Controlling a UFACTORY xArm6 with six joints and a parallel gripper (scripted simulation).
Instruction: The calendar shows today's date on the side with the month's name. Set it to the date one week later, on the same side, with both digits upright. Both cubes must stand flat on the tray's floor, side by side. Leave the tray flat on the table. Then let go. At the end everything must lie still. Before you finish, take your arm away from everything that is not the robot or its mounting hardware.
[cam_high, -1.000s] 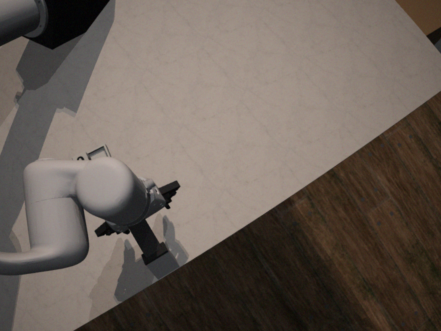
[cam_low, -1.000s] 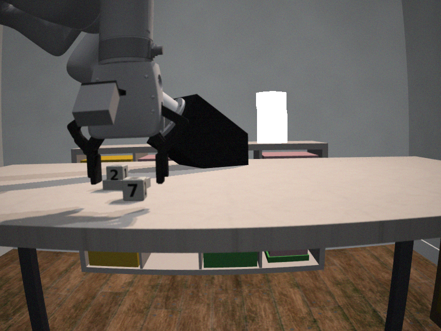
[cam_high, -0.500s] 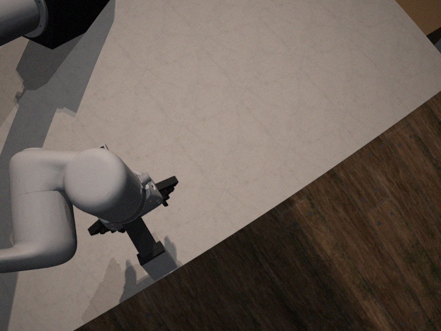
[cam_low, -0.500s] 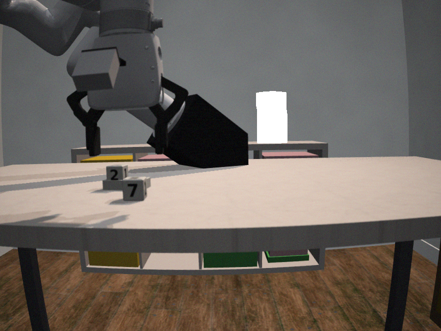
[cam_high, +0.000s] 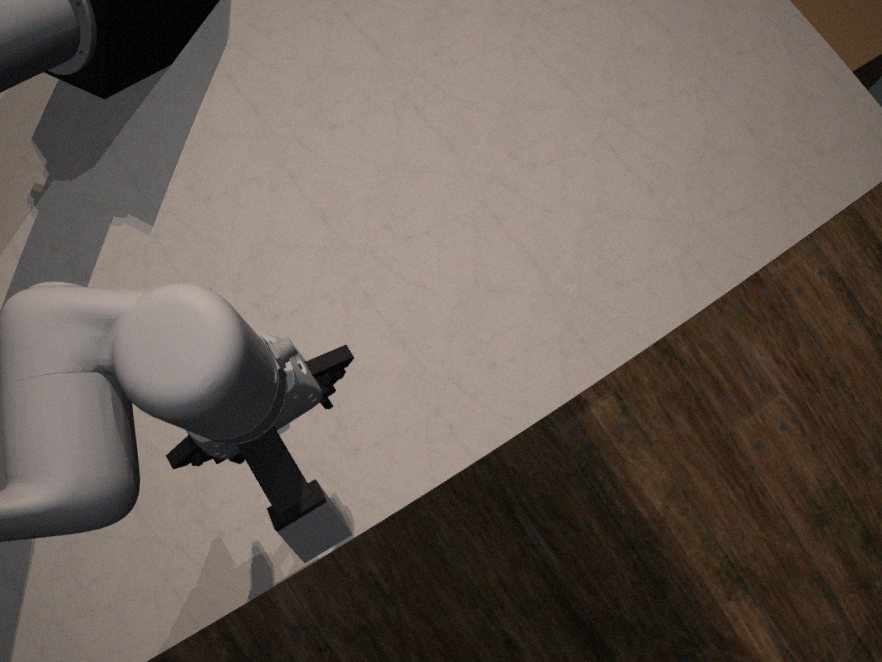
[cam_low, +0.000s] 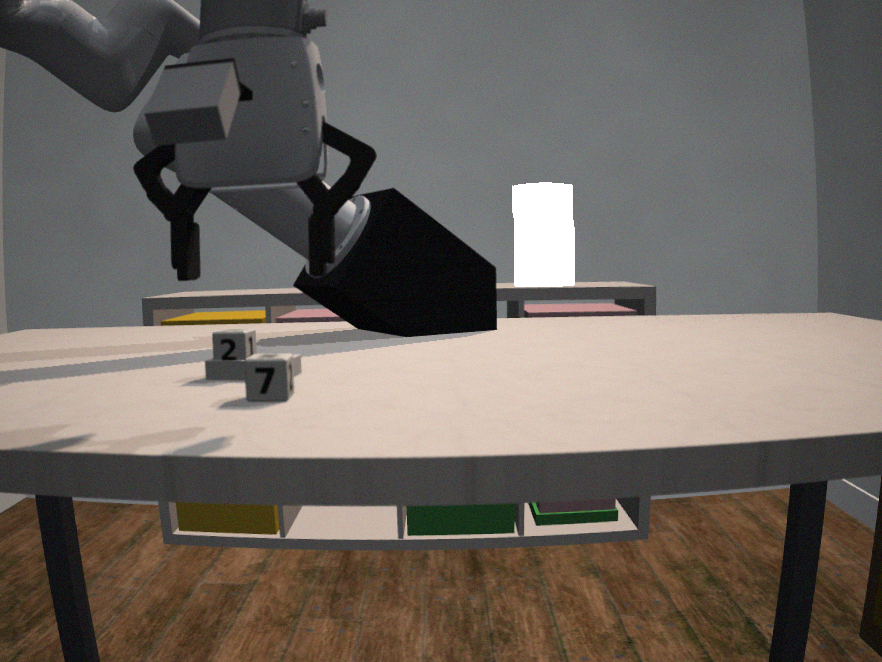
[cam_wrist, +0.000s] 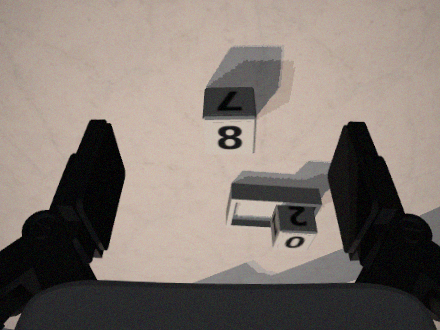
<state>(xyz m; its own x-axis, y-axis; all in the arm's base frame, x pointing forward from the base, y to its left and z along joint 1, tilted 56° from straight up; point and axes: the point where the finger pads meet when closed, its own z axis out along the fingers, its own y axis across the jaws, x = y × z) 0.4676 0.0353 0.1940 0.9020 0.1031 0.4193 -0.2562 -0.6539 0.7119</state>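
Right now the white cube is 8 cm below my hand, 5 cm behind it and 1 cm to the left of it. From my hand the other things lie so: grey tray 17 cm behind, 9 cm below.
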